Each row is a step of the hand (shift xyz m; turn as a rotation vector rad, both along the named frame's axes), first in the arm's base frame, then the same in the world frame.
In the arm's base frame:
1: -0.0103 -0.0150 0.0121 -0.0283 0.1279 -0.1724
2: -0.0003 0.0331 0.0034 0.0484 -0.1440 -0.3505
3: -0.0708 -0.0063 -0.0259 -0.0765 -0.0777 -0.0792
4: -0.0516 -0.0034 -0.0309 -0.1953 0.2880 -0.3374
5: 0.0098 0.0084 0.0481 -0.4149 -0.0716 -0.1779
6: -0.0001 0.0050 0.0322 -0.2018 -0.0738 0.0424
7: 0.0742 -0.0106 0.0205 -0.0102 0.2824 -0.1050
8: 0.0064 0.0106 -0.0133 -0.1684 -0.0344 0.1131
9: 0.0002 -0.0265 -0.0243 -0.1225 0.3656 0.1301
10: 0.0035 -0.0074 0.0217 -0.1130 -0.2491 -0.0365
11: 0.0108 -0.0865 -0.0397 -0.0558 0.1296 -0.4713
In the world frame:
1: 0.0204 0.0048 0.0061 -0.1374 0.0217 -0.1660
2: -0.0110 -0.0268 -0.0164 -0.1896 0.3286 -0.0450
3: 0.0350 0.0321 -0.0589 0.0349 0.1208 -0.0485
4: 0.0177 0.0303 -0.0489 -0.1884 0.0353 -0.4452
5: 0.0193 -0.0391 0.0240 0.2031 0.2309 -0.3382
6: 0.0177 -0.0247 0.0117 0.1932 0.0571 -0.0859
7: -0.0338 -0.0165 0.0680 -0.1704 -0.1397 -0.2057
8: -0.0167 -0.0001 -0.0071 0.1978 -0.0233 -0.0515
9: -0.0044 0.0355 0.0035 0.0165 -0.3384 -0.2255
10: 0.0138 -0.0092 0.0162 0.1547 0.2256 0.0363
11: 0.0030 0.0886 0.0363 -0.3020 0.2196 -0.3203

